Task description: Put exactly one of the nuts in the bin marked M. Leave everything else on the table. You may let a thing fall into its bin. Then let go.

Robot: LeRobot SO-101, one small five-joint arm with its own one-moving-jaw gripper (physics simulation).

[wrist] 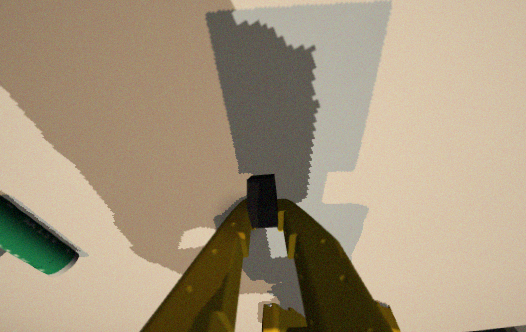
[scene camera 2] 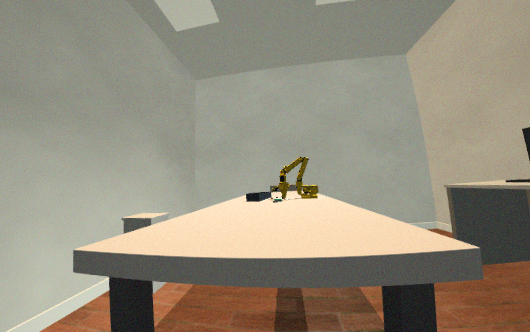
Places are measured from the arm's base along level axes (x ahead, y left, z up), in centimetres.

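Pixels of known places: hand at its tool point: (wrist: 256,209) (scene camera 2: 284,198); arm's base at its link origin: (scene camera 2: 306,198).
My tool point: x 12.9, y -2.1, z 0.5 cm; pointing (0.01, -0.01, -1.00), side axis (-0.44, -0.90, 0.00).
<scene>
For each thing: its top centre in the pictures, then the offset to it from my tool point. Level surfaces: height alone.
- black nut at its top centre: (wrist: 262,218) dz +1.1, dx +0.7, dy -0.7 cm
- dark bin at its top centre: (scene camera 2: 259,192) dz +4.1, dx +15.6, dy -5.5 cm
- green cylinder at its top centre: (wrist: 12,254) dz +0.9, dx +3.1, dy +11.4 cm
- table at its surface level: dz -0.5 cm
My gripper (scene camera 2: 284,197) (wrist: 263,210) is closed on a black nut (wrist: 262,201), with one jaw tip pressing on each side of it. The nut shows as a dark, flat-sided block at the jaw tips, low over the tabletop. The nut is too small to make out in the scene view, where the jaws point down close to the table. A dark bin (scene camera 2: 257,197) stands to the left of the gripper in the scene view. Its letter cannot be read.
A green cylinder (wrist: 37,240) lies left of the jaws in the wrist view. Small green and dark things (scene camera 2: 277,199) lie between the bin and the gripper. A grey box-like thing (scene camera 2: 292,188) shows behind the arm. The table (scene camera 2: 280,230) stretches toward the scene camera.
</scene>
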